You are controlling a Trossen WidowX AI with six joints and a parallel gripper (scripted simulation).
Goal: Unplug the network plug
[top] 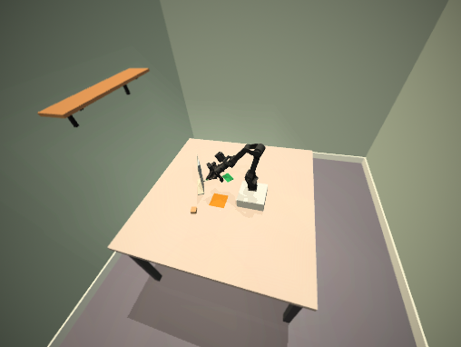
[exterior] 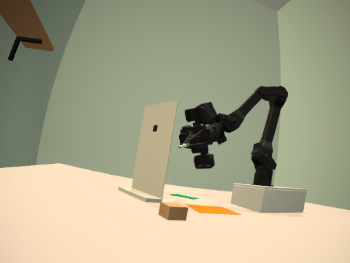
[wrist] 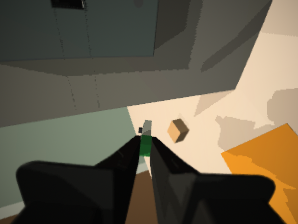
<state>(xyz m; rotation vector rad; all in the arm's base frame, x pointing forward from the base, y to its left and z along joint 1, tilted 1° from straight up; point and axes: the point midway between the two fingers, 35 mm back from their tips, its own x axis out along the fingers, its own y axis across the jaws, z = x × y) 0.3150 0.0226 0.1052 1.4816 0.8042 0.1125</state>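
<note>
Now: gripper tip 9 cm past the orange square, 5 cm to the right of it and 17 cm above it. The rest, counted from my gripper tip: beige panel 8 cm ahead, 7 cm to the right, 4 cm below; then network plug 1 cm ahead; then brown block 7 cm ahead, 17 cm to the left, 15 cm below.
</note>
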